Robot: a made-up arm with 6 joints.
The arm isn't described. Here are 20 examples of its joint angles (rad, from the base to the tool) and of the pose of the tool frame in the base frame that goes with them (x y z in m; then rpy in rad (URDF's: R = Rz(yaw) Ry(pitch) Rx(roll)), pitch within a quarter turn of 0, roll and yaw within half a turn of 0).
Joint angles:
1: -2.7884 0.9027 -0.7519 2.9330 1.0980 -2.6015
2: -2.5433 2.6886 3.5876 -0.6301 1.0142 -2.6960
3: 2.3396 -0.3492 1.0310 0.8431 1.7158 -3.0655
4: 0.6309 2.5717 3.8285 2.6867 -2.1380 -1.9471
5: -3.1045 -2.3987 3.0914 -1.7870 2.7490 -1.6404
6: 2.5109 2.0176 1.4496 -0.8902 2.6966 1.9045
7: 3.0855 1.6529 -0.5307 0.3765 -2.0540 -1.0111
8: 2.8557 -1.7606 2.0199 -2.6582 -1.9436 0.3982
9: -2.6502 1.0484 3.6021 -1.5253 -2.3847 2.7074
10: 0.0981 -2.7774 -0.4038 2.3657 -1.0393 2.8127
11: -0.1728 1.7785 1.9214 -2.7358 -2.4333 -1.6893
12: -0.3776 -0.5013 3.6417 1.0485 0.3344 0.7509
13: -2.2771 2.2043 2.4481 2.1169 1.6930 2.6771
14: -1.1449 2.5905 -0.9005 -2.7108 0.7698 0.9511
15: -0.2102 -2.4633 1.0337 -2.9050 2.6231 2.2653
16: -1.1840 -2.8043 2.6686 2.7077 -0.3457 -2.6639
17: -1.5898 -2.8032 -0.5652 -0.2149 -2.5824 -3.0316
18: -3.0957 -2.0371 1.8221 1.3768 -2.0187 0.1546
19: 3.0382 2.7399 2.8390 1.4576 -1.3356 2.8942
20: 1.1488 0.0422 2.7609 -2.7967 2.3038 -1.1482
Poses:
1: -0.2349 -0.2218 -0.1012 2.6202 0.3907 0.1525
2: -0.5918 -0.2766 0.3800 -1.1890 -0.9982 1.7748
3: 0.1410 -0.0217 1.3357 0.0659 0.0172 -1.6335
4: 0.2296 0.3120 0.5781 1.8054 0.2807 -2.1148
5: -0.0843 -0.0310 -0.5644 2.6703 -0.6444 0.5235
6: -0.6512 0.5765 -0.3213 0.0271 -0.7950 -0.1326
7: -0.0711 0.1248 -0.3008 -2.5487 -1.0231 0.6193
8: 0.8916 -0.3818 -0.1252 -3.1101 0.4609 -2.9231
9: 0.0940 0.0570 0.9656 2.4616 0.3868 -1.8161
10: -0.6831 0.0258 0.2905 -2.2823 0.0906 -2.3922
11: 1.0592 -0.0639 0.2480 2.1520 -0.5046 2.6711
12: -0.4459 0.1072 0.0470 0.7721 1.0840 2.1104
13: -0.5565 -0.7561 0.3109 1.8237 0.5582 -0.7135
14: -0.0475 0.3899 0.2122 -1.7594 -0.9973 2.5620
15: -0.8329 0.3066 -0.2279 1.2173 -0.8540 -0.3879
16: 0.2410 -0.2797 -0.5314 -0.1432 0.4889 -1.3461
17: -0.1169 0.5195 0.4283 2.8905 0.3524 -1.4690
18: 0.7727 0.0605 -0.4171 2.0380 -0.4287 1.8520
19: -0.7890 0.0966 0.1033 1.9414 0.0864 1.7135
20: -0.3392 -0.4576 1.0111 -1.6561 -0.3717 0.8757
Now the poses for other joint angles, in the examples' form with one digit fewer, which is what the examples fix.
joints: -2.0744 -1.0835 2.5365 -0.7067 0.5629 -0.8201
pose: 0.387 0.906 0.261 -1.264 0.847 1.618
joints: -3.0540 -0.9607 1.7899 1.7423 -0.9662 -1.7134
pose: 0.986 0.064 0.658 2.867 -0.087 1.038
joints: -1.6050 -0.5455 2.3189 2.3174 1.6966 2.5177
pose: 0.118 0.861 0.731 -0.483 -0.661 -0.431
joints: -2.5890 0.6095 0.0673 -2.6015 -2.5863 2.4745
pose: -0.587 -0.493 0.239 -1.578 -0.972 0.051
